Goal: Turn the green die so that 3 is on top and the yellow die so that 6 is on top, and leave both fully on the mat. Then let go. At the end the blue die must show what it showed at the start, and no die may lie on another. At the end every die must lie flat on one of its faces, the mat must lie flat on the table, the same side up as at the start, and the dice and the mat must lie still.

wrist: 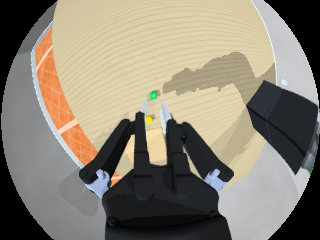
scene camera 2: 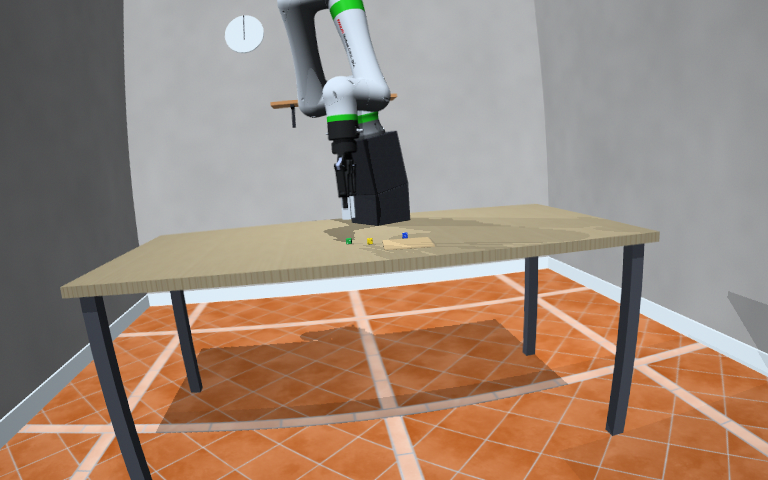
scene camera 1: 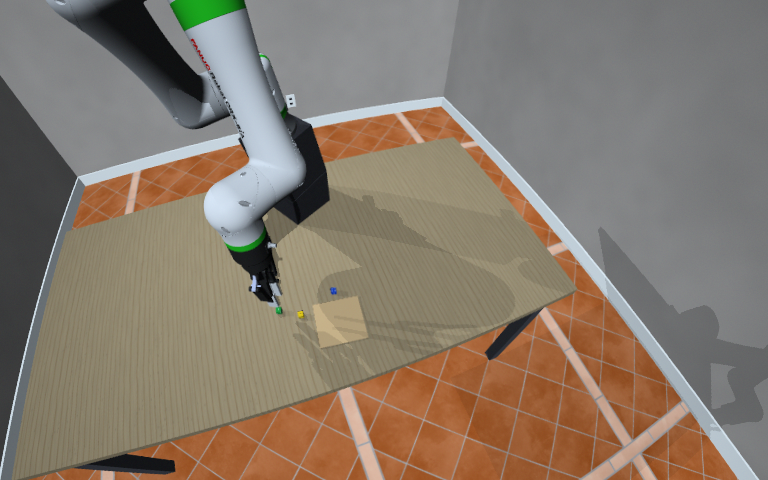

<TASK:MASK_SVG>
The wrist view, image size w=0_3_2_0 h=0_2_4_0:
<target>my gripper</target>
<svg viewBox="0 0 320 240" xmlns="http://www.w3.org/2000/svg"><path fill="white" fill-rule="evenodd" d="M79 171L79 177L88 189L102 198L102 206L106 213L105 240L232 240L227 219L218 211L218 192L233 178L234 172L218 159L190 123L182 122L182 124L179 124L174 120L166 102L162 102L160 113L166 139L166 165L150 164L145 129L147 101L143 101L141 111L135 114L135 121L122 119L101 147L96 157ZM187 154L201 178L191 172ZM135 128L134 168L111 187L112 181L110 178L113 177L131 135L134 135Z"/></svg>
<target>tan mat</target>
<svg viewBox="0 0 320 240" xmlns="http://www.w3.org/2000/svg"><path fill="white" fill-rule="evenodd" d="M131 135L125 152L134 165L135 135ZM161 127L146 130L150 162L166 159L166 145Z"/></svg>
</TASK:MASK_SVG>
